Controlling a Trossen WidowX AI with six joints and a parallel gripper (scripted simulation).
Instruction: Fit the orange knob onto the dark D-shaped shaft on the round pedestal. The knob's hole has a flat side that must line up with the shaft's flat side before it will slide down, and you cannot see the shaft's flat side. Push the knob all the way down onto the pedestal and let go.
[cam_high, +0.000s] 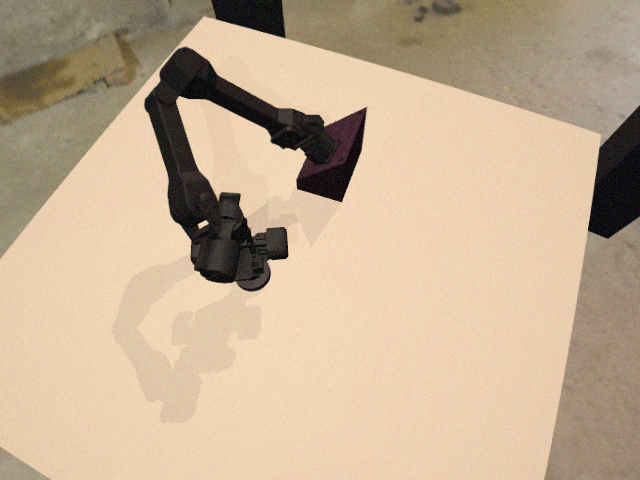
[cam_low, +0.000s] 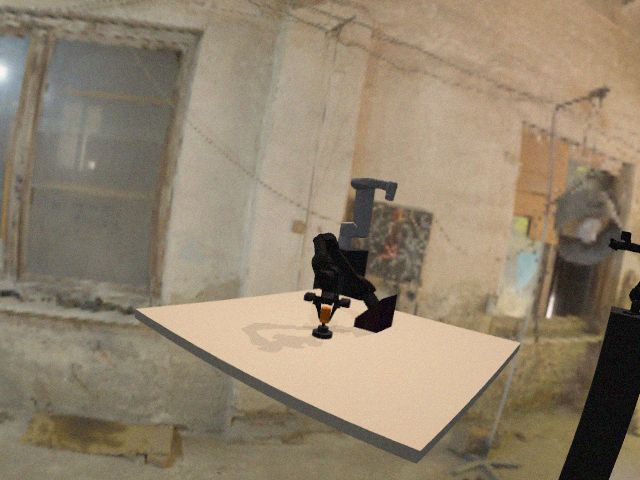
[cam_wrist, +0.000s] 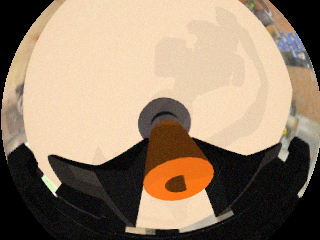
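My gripper tip is now 2 cm below the orange knob. From my gripper tip the other things lie so: round pedestal (4 cm below).
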